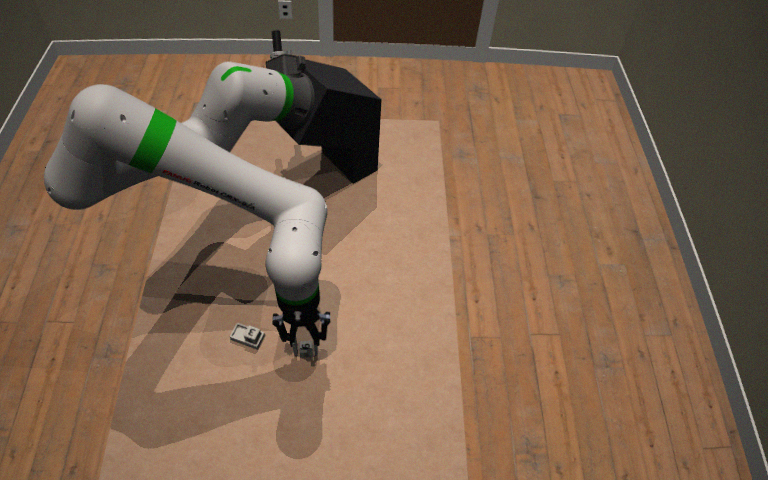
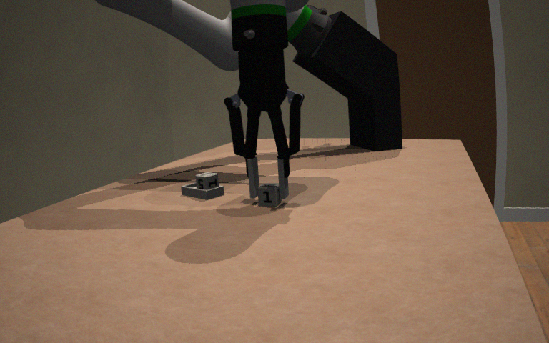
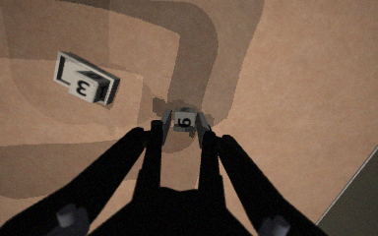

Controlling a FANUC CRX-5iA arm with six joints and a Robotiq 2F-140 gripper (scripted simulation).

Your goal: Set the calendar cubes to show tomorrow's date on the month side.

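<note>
Now: hand 30 mm above the grey number cube. Also, from my hand: grey calendar tray (140 mm to the right, 60 mm behind, 30 mm below).
</note>
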